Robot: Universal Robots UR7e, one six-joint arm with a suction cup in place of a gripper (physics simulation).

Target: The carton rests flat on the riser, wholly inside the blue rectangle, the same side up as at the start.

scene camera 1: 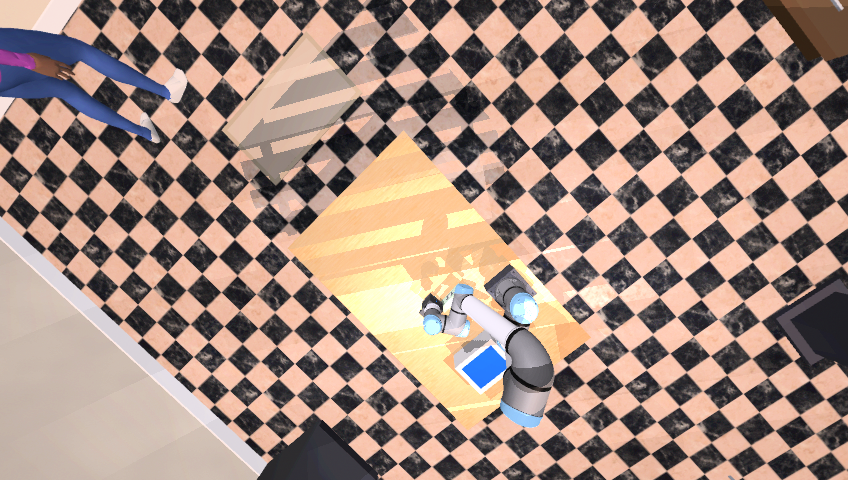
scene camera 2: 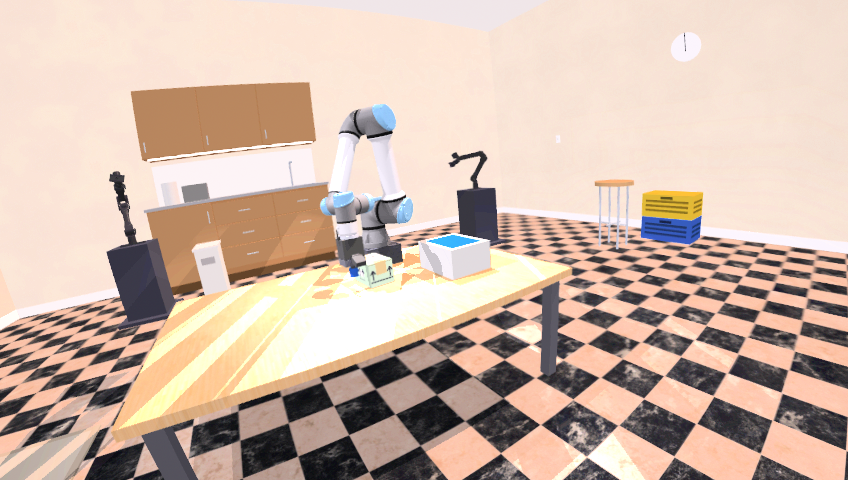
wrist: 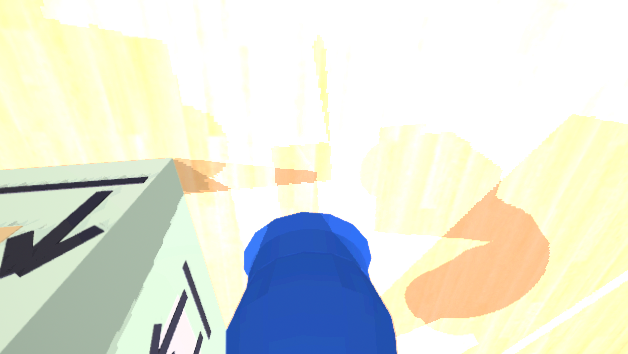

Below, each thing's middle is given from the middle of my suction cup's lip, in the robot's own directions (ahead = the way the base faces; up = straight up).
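The carton [scene camera 2: 378,270] is 3 cm below my suction cup, 8 cm behind it and 10 cm to the left of it. The white riser [scene camera 2: 454,256] is 2 cm below the suction cup, 1 cm ahead of it and 44 cm to the left of it.
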